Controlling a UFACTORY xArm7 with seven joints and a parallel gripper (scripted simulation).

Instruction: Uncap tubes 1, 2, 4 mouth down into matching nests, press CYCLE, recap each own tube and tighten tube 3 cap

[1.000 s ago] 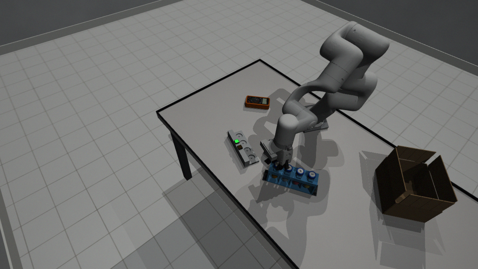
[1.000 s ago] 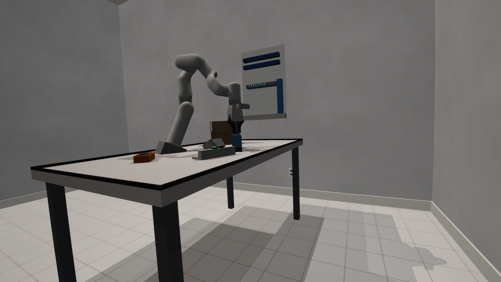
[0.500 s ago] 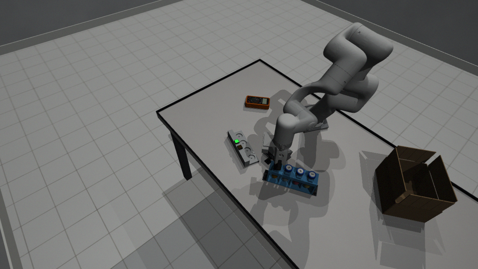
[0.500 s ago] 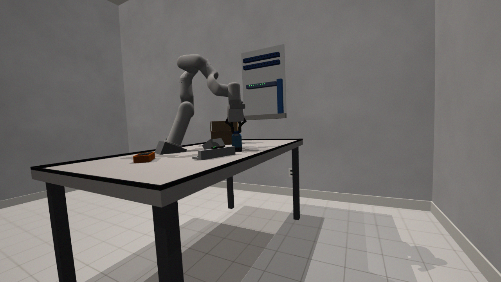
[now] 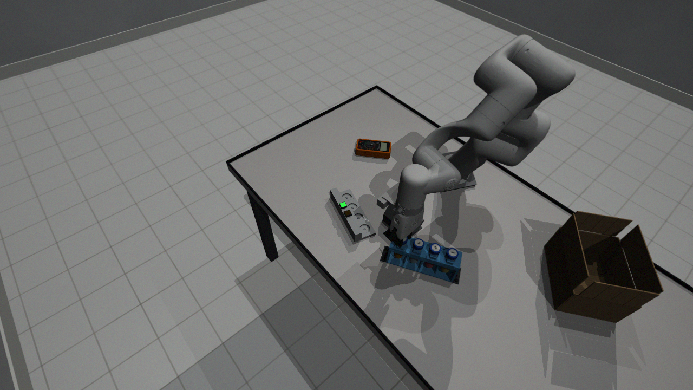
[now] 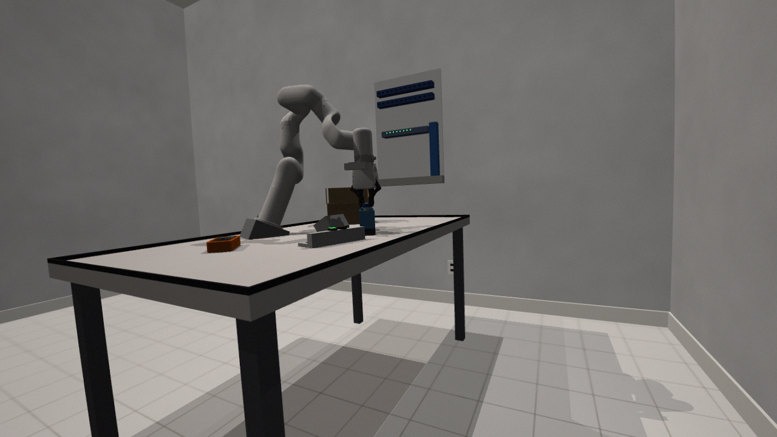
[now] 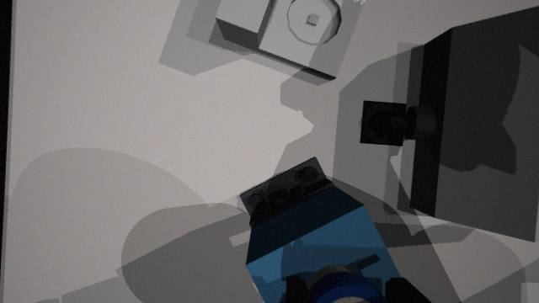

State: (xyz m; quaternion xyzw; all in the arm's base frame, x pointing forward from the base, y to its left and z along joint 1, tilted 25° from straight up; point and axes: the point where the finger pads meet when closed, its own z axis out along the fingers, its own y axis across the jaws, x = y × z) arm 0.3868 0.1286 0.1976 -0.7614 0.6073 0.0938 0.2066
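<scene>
My gripper is now 1 cm above the cap 4. The rest, counted from my hand: cap 3 (4 cm to the left, 4 cm behind, 2 cm below); cap 2 (8 cm to the left, 7 cm behind, 2 cm below); cap 1 (12 cm to the left, 10 cm behind, 2 cm below).
</scene>
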